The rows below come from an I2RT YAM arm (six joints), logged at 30 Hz.
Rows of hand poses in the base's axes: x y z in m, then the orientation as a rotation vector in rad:
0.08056, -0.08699, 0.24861, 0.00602, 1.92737, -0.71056
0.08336, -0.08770, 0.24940, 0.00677, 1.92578, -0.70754
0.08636, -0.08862, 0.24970, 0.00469, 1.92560, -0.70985
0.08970, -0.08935, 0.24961, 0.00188, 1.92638, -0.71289
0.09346, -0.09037, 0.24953, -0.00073, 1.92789, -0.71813
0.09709, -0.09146, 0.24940, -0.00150, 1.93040, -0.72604
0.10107, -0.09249, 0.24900, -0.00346, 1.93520, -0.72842
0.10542, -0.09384, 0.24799, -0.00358, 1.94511, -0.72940
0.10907, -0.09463, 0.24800, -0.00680, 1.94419, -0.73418
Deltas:
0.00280, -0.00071, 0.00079, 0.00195, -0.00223, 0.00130
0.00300, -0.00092, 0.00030, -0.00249, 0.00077, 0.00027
0.00334, -0.00073, -0.00009, -0.00305, 0.00198, 0.00022
0.00376, -0.00102, -0.00008, -0.00425, 0.00303, -0.00115
0.00363, -0.00109, -0.00013, -0.00499, 0.00401, -0.00390
0.00398, -0.00103, -0.00040, -0.00122, 0.00540, -0.00079
0.00435, -0.00135, -0.00101, 0.00177, 0.00942, -0.00230
0.00365, -0.00079, 0.00001, -0.00479, 0.00087, -0.00002

